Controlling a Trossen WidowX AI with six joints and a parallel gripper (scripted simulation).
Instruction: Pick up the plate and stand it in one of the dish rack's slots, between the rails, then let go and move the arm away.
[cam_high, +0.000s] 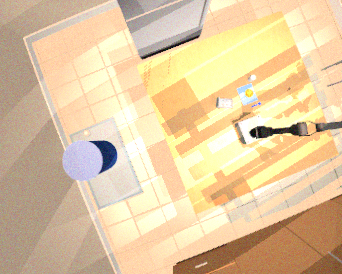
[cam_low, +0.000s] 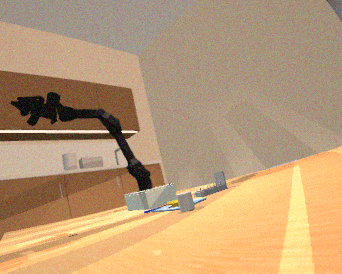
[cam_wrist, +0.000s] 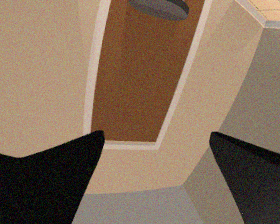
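My gripper tip is now 42 cm short of the plate, 39 cm to the right of it and 53 cm above it. From my gripper tip the other things lie so: cup (51 cm ahead, 31 cm to the left, 52 cm below); grey dish rack (45 cm ahead, 60 cm to the left, 52 cm below).
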